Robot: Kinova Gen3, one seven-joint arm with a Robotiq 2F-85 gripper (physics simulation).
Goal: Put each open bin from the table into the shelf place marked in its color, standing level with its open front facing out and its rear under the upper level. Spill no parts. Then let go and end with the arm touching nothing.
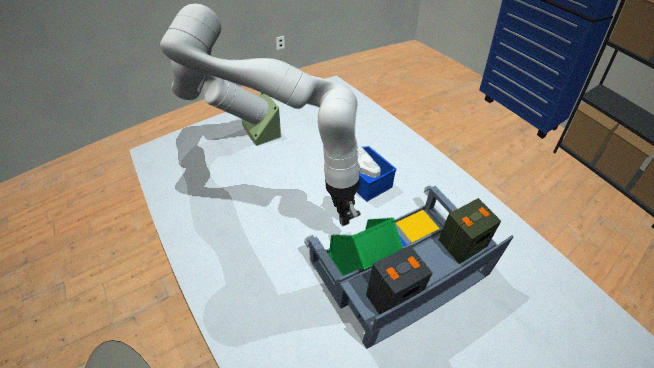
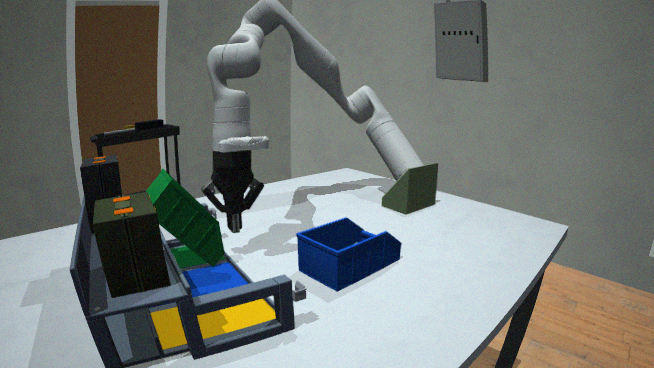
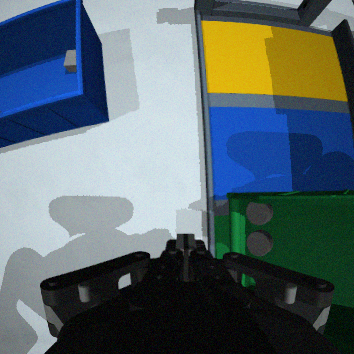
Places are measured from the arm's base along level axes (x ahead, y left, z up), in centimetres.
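Pixels of known places: gripper, fingertip midpoint: (image 1: 344, 223) (image 2: 235, 232) (image 3: 184, 244); arm's base at its link origin: (image 1: 258, 111) (image 2: 413, 178).
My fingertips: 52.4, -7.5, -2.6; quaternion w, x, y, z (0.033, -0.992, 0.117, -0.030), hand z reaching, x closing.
Ahead of a thing's pixels: the offset from my fingertips to its top centre, as dx, dy, dz. "spot": to the spot under its first point.
The green bin (image 1: 375, 245) (image 2: 187, 225) (image 3: 310, 230) leans steeply in the shelf (image 1: 440, 290) (image 2: 287, 310) (image 3: 235, 100), its low front end by the green place (image 2: 187, 255) and its rear raised towards the upper level. Two round grey parts @[spot: +7.3, +0.4, -2.1] (image 3: 259, 213) lie in its low end. The blue bin @[spot: -4.7, +16.2, -0.4] (image 1: 377, 185) (image 2: 320, 265) (image 3: 95, 85) stands level on the table, with a grey part @[-6.9, +20.6, -3.3] (image 3: 70, 60) inside. The blue place (image 2: 215, 277) (image 3: 245, 150) and yellow place (image 1: 419, 225) (image 2: 240, 315) (image 3: 240, 60) hold no bin. My gripper (image 1: 348, 218) (image 2: 235, 227) (image 3: 184, 244) is shut, empty, just outside the green bin's low end.
A dark grey case @[+24.2, -8.5, +17.3] (image 1: 400, 280) (image 2: 100, 180) and an olive case @[+25.3, +14.7, +14.8] (image 1: 470, 230) (image 2: 130, 245) stand on the shelf's upper level. The shelf's end frames rise at both sides of the lower level. The arm's base mount (image 1: 265, 122) (image 2: 412, 190) stands at the table's far end.
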